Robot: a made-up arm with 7 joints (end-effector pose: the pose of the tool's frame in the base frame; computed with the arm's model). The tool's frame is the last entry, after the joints. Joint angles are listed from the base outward.
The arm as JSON. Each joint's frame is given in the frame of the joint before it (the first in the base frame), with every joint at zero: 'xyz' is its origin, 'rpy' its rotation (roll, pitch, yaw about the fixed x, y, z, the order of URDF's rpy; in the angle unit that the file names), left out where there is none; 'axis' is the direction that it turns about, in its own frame. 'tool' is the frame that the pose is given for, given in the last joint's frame.
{
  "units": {
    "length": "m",
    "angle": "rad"
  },
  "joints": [
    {
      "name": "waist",
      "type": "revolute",
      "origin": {
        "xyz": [
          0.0,
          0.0,
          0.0
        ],
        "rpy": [
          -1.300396,
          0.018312,
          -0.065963
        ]
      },
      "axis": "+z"
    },
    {
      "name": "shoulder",
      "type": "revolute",
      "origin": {
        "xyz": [
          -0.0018,
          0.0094,
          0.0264
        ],
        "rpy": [
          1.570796,
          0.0,
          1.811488
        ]
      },
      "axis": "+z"
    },
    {
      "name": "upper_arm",
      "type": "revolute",
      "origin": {
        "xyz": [
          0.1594,
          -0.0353,
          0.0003
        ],
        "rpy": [
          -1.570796,
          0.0,
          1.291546
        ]
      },
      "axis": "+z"
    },
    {
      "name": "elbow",
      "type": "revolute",
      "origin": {
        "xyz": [
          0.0,
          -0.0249,
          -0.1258
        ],
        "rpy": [
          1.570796,
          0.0,
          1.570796
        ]
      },
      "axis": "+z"
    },
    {
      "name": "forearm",
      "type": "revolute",
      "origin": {
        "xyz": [
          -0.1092,
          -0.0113,
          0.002
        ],
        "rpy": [
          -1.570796,
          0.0,
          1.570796
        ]
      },
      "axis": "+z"
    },
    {
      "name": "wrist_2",
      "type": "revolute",
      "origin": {
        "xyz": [
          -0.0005,
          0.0,
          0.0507
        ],
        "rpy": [
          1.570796,
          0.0,
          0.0
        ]
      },
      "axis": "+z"
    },
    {
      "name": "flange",
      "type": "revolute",
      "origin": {
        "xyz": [
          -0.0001,
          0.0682,
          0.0
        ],
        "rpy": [
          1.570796,
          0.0,
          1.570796
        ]
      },
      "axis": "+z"
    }
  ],
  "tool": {
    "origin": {
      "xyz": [
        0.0,
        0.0,
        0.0
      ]
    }
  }
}
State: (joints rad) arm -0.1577 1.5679 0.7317 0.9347 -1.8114 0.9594 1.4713
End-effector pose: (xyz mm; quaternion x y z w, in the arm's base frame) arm 169.7 469.2 46.3 -0.2272 0.3408 0.7554 0.5114
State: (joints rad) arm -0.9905 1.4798 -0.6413 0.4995 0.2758 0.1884 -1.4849
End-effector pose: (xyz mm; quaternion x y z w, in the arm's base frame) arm 333.9 361.3 21.7 0.4913 0.6087 -0.2997 0.5462
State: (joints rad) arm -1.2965 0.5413 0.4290 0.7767 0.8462 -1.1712 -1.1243
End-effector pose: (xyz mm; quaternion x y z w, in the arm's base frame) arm 433.5 145.4 9.2 0.7106 -0.2139 -0.3924 0.5434
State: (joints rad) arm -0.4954 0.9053 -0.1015 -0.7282 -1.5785 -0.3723 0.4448
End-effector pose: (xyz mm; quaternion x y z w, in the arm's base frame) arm 233.8 124.2 -33.9 -0.4290 -0.2115 -0.1976 0.8556
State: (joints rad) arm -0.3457 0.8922 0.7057 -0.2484 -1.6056 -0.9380 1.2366
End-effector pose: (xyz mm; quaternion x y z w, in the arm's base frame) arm 165.9 334.0 1.5 -0.6690 -0.4270 0.4229 0.4372
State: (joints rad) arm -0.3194 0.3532 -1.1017 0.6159 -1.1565 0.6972 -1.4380
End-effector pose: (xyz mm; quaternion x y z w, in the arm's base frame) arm 76.2 9.3 -465.2 -0.5456 0.5322 -0.5887 0.2692
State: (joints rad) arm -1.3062 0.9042 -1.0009 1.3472 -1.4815 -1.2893 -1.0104
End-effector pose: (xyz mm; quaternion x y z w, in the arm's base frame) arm 402.3 287.9 -34.4 0.3427 -0.3746 -0.2346 0.8290
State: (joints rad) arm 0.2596 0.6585 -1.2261 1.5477 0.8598 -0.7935 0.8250
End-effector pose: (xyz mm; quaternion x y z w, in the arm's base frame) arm -235.3 287.7 -357.4 0.4455 0.3717 -0.6129 0.5364
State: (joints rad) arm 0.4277 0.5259 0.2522 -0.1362 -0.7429 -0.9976 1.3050
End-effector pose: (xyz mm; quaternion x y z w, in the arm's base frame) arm 39.6 251.1 -229.1 -0.1648 -0.2456 0.6962 0.6541
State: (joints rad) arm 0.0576 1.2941 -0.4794 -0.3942 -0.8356 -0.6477 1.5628
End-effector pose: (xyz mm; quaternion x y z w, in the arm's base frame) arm 161.2 198.9 -169.8 -0.0158 -0.0535 0.4393 0.8966
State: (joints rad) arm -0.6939 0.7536 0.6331 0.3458 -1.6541 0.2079 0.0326
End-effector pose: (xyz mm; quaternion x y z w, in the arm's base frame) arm 321.3 333.1 -78.9 -0.5393 -0.2553 0.0455 0.8012
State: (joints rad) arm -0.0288 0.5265 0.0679 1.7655 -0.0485 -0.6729 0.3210
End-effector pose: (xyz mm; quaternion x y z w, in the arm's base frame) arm -78.8 294.0 -423.2 0.3070 0.5337 0.2797 0.7367
